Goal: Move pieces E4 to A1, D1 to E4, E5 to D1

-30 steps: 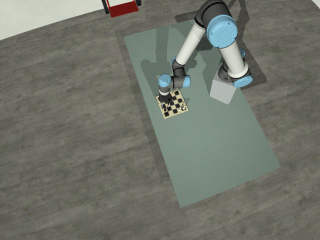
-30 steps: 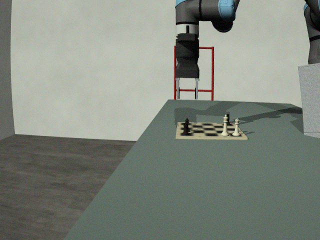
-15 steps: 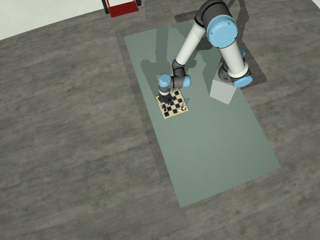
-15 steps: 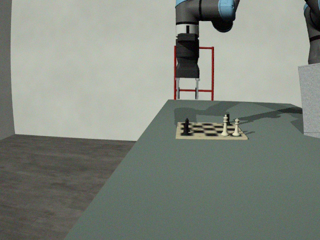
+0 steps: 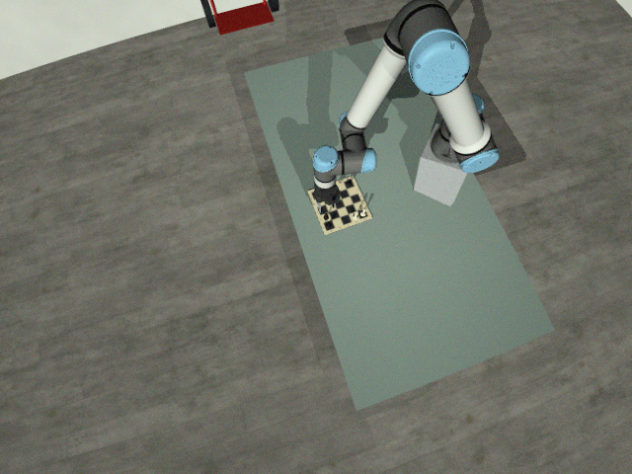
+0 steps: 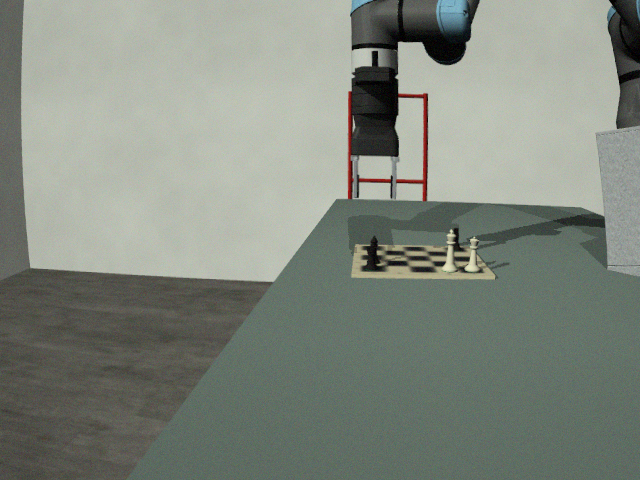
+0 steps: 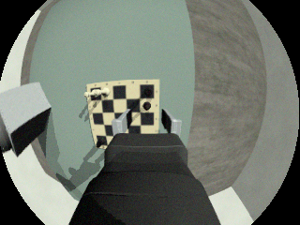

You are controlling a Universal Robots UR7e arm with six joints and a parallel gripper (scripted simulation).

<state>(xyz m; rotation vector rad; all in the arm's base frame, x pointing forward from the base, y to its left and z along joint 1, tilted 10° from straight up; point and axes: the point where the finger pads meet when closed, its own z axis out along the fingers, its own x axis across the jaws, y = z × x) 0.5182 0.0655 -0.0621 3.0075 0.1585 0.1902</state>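
My hand is 110 mm above the dark piece and 40 mm to the right of it. Also, from my hand: white king: 120 mm behind, 90 mm below, 30 mm to the left; white queen: 160 mm behind, 100 mm below, 20 mm to the left; chessboard: 120 mm below, 70 mm behind, 50 mm to the right.
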